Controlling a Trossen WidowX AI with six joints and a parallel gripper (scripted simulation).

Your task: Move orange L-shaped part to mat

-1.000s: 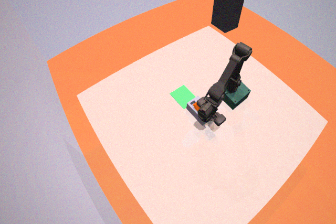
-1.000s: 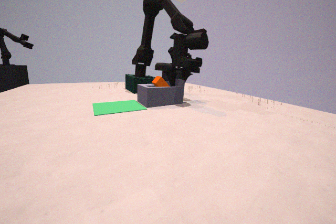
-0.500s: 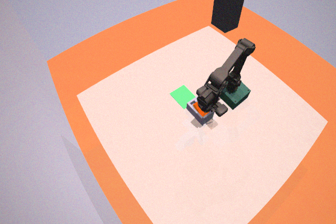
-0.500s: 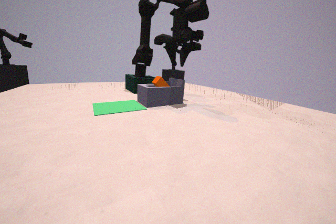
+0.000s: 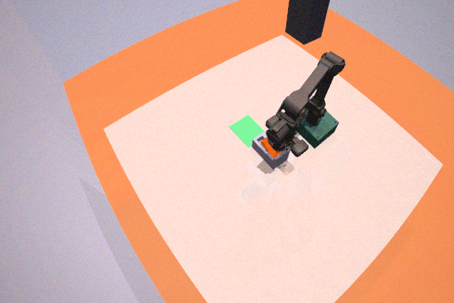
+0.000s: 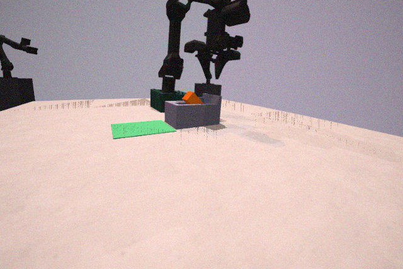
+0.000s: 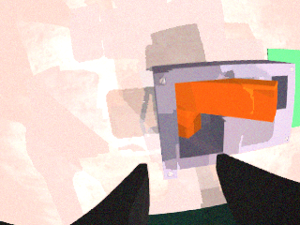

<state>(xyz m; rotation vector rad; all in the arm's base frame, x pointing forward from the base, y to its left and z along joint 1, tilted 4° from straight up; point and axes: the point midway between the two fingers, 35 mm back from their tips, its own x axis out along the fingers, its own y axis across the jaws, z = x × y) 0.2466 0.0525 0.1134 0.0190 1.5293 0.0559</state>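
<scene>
The orange L-shaped part lies 40 mm to the right of my gripper tip and 100 mm below it. The rest, counted from my gripper tip: green mat: 10 mm ahead, 220 mm to the right, 160 mm below.
</scene>
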